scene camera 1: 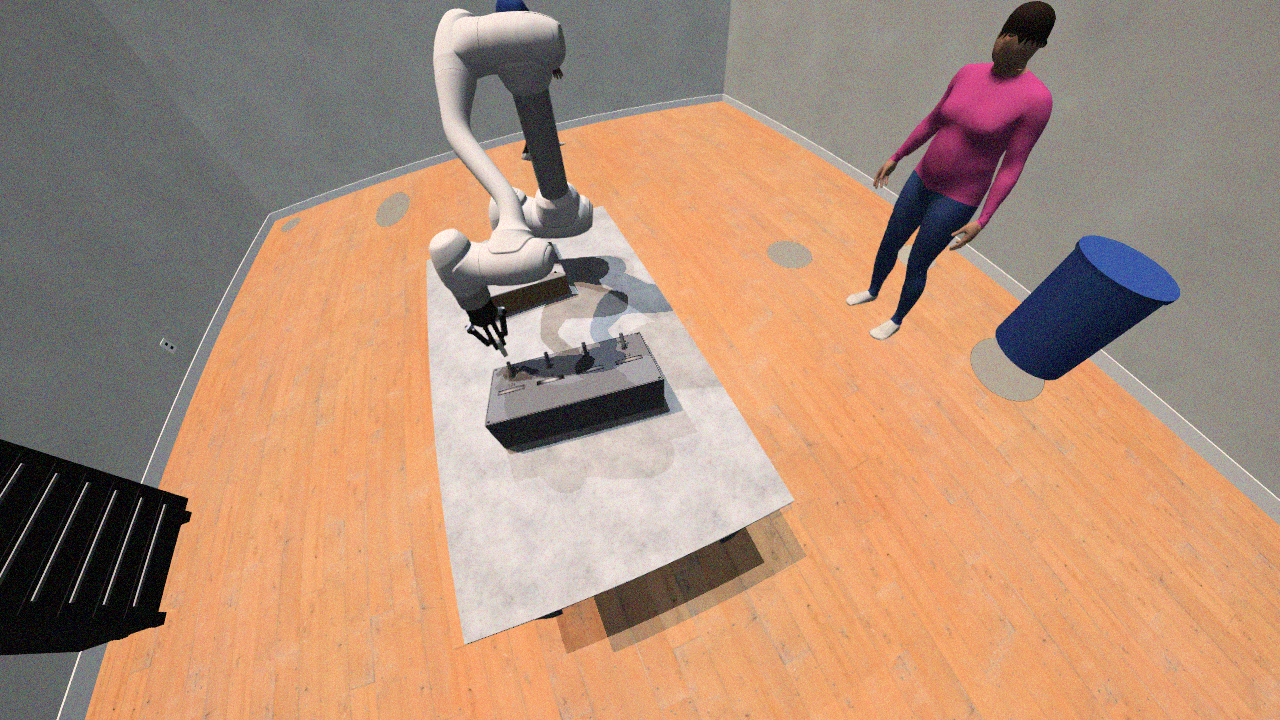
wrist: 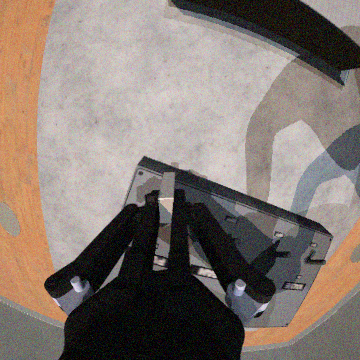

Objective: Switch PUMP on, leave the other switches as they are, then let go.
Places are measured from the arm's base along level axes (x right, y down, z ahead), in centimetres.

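Pixels of known places: gripper, between the fingertips: (scene camera 1: 504, 353) (wrist: 169, 182).
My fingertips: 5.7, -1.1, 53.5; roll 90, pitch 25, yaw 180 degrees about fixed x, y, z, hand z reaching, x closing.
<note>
Behind a point stands the place of what it marks, as x, y, z.
A dark grey switch box (scene camera 1: 586, 420) {-16.3, 5.3, 79.8} (wrist: 272, 312) {-30.5, -4.3, 74.3} stands on the table, with a row of upright levers on top. In the scene view the levers are the near-gripper one (scene camera 1: 509, 368) {4.0, -1.6, 60.3}, two middle ones (scene camera 1: 547, 360) {-8.0, -1.2, 60.1} (scene camera 1: 584, 351) {-19.7, -1.1, 59.6} and the far one (scene camera 1: 622, 340) {-31.9, -1.3, 58.7}. Labels show beside them, but I cannot read which is PUMP. My gripper (scene camera 1: 503, 350) {5.7, -1.1, 53.5} (wrist: 169, 182) {5.7, -1.1, 53.5} is shut with nothing between its fingers. Its tips are just above and beside the near-gripper lever; I cannot tell whether they touch it. In the wrist view the fingers hide that part of the panel.
The pale table (scene camera 1: 581, 528) {-9.5, 9.6, 108.8} (wrist: 100, 100) {22.7, 9.6, 48.3} carries a second box (scene camera 1: 537, 293) {-5.3, 4.6, 22.3} (wrist: 280, 30) behind the switch box, under the arm. A person in pink (scene camera 1: 980, 134) and a blue barrel (scene camera 1: 1074, 313) are to the right. A black slatted object (scene camera 1: 89, 555) is at the left.
</note>
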